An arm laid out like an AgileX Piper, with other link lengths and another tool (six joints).
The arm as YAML. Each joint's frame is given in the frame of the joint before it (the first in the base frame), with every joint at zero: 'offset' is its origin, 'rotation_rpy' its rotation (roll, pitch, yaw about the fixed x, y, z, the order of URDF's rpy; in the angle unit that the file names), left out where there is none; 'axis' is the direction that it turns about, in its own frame. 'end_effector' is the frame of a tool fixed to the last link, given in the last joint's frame.
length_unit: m
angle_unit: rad
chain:
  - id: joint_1
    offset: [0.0, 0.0, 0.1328]
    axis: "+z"
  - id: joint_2
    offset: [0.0, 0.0, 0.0]
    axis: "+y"
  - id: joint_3
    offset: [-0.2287, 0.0, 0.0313]
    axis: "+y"
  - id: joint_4
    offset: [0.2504, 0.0, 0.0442]
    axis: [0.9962, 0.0, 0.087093]
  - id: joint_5
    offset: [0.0, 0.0, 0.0]
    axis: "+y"
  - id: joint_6
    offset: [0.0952, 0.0, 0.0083]
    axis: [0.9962, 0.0, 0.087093]
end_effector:
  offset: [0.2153, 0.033, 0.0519]
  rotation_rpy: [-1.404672, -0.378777, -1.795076]
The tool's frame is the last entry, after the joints.
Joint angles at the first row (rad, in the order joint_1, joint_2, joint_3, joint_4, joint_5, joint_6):
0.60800, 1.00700, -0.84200, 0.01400, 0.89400, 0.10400
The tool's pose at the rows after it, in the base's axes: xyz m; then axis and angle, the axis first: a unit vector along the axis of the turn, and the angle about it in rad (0 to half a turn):
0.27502, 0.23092, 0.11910, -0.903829, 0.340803, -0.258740, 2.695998
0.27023, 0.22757, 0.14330, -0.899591, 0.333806, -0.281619, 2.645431
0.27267, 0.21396, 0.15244, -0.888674, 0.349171, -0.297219, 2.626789
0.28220, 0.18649, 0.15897, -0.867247, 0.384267, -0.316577, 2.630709
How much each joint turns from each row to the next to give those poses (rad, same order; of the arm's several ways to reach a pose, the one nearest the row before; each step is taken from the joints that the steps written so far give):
-0.00001, -0.05800, -0.00001, -0.00099, 0.03901, -0.00102
-0.00202, -0.09299, 0.01100, 0.00001, 0.01499, -0.01802
-0.03892, -0.06901, 0.03003, 0.00294, 0.00198, -0.00490
-0.08403, -0.06902, 0.03000, 0.00002, 0.01003, -0.00103

